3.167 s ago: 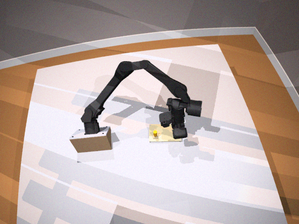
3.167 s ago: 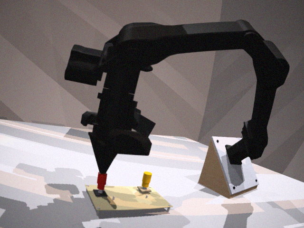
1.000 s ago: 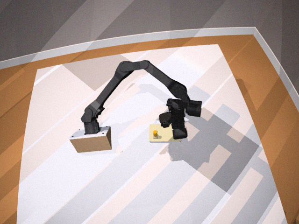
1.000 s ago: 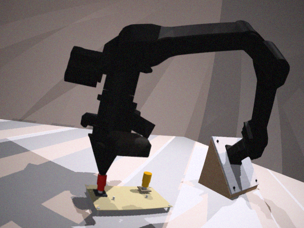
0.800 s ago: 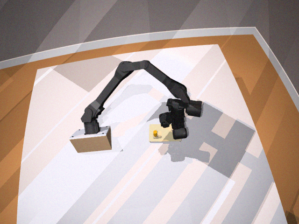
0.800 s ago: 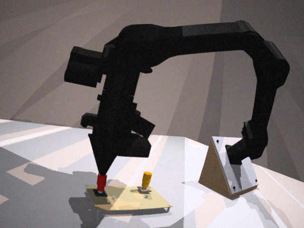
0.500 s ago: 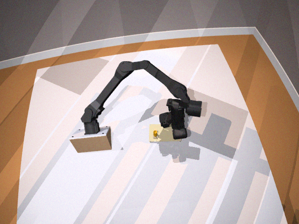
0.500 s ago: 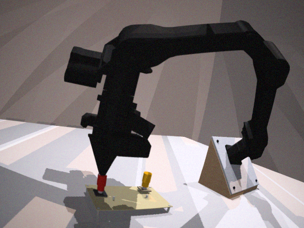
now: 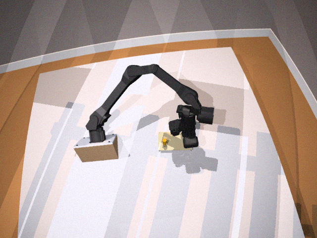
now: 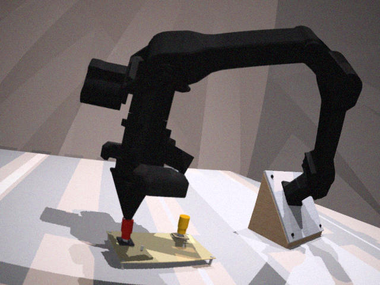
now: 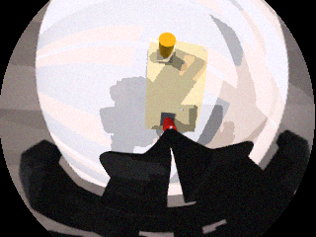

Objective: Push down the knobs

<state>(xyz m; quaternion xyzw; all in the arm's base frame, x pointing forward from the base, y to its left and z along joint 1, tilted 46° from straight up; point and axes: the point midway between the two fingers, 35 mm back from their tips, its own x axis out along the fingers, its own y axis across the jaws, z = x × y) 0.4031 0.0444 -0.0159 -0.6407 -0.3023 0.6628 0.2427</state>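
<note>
My gripper tip is 10 mm above the red knob. Round my gripper tip: yellow knob: 110 mm behind, 20 mm below, 10 mm to the right.
</note>
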